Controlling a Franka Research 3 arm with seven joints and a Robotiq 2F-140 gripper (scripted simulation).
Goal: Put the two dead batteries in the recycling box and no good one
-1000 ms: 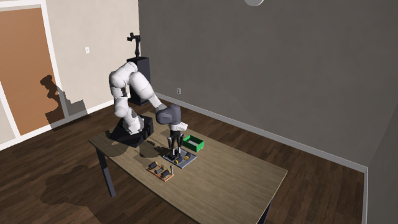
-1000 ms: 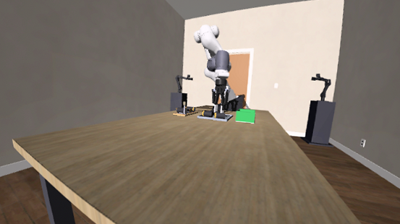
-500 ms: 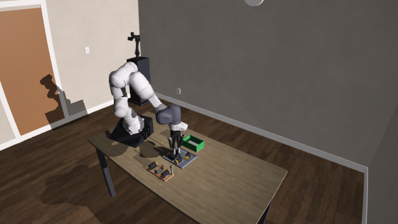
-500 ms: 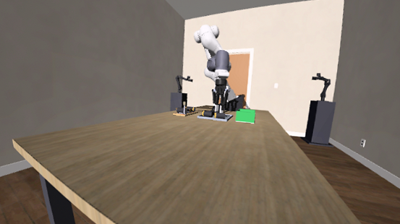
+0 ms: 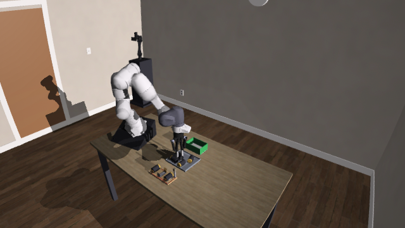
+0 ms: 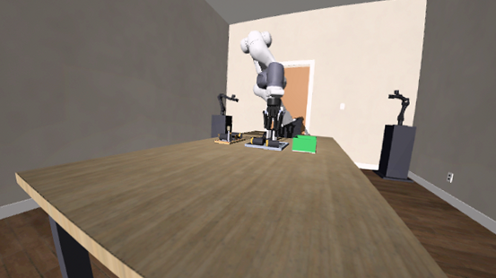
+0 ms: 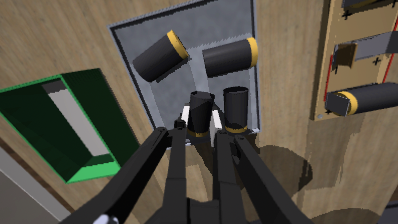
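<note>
My hand is 4 cm short of the grey tray, 4 cm above it and 1 cm to the left of it. From my hand the other things lie so: green recycling box 18 cm to the left, 4 cm ahead, 3 cm below; bulb 20 cm to the right, 12 cm ahead, 4 cm above.
</note>
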